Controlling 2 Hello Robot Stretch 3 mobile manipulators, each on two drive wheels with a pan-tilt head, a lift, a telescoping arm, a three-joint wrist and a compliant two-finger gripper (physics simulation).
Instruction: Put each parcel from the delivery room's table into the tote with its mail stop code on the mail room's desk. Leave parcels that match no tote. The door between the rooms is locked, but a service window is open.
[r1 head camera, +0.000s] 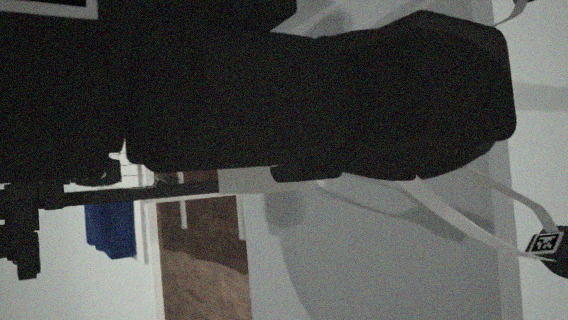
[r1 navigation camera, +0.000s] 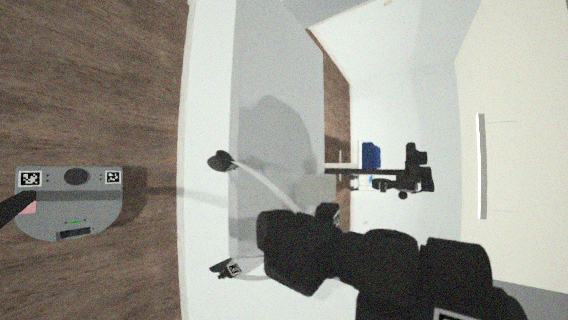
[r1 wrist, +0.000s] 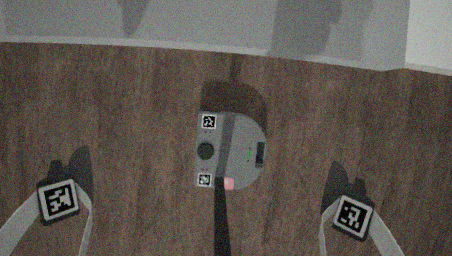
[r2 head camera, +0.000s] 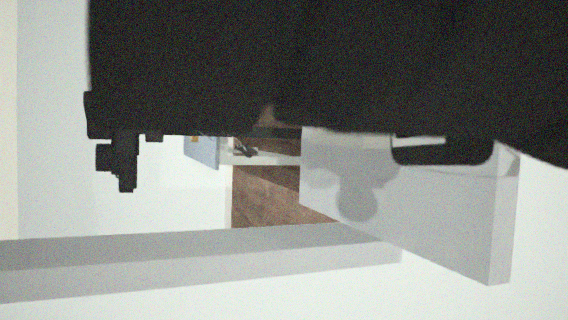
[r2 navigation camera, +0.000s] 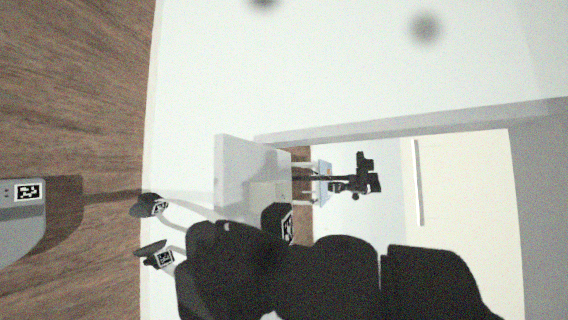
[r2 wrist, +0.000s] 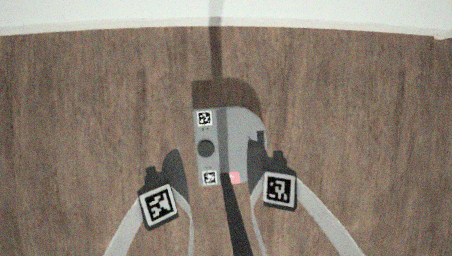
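Note:
The r1 gripper (r1 navigation camera: 224, 215) (r1 wrist: 208, 177) is open, its fingers wide apart on r1's own side of the window, with its base below. A pale parcel (r1 head camera: 242, 181) (r1 navigation camera: 316, 192) (r2 head camera: 345, 137) (r2 navigation camera: 270, 192) rests on the service window's sill (r1 head camera: 390, 265) (r1 navigation camera: 280, 65) (r2 head camera: 440, 215) (r2 navigation camera: 232, 165); arms partly hide it, and its label is unreadable. The r2 gripper (r2 navigation camera: 150, 226) (r2 wrist: 216, 170) is open, fingers nearer together, with nothing between them. A dark blue tote (r1 head camera: 110, 230) (r1 navigation camera: 371, 156) stands beyond the window from r1.
Black arm parts cover much of both head views. The other robot's mast (r1 navigation camera: 370, 171) (r2 navigation camera: 340, 177) stands beyond the window in both navigation views. A light blue surface (r2 head camera: 205, 152) (r2 navigation camera: 325, 190) with a small orange thing (r2 head camera: 195, 139) (r2 navigation camera: 329, 171) lies beyond the window from r2.

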